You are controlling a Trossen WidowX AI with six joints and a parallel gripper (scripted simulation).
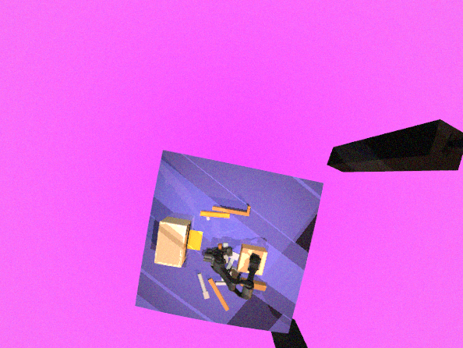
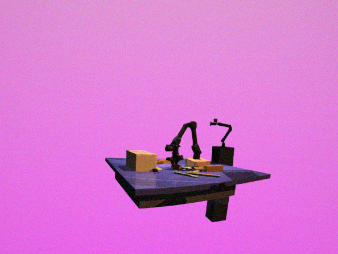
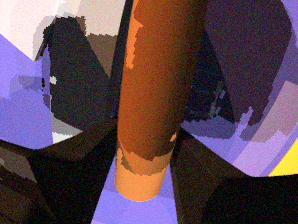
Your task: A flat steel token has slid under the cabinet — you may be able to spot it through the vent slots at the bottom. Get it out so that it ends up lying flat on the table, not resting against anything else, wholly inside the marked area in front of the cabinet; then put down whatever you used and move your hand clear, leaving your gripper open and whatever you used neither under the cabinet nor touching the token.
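Right now my gripper tip is 5 cm past the grey bar and 2 cm to the right of it. From my gripper tip the other things lie so: small white piece 11 cm behind, 26 cm to the left; then orange block 27 cm behind, 18 cm to the left, 2 cm above; then orange bar 14 cm ahead, 23 cm to the right, 1 cm above.
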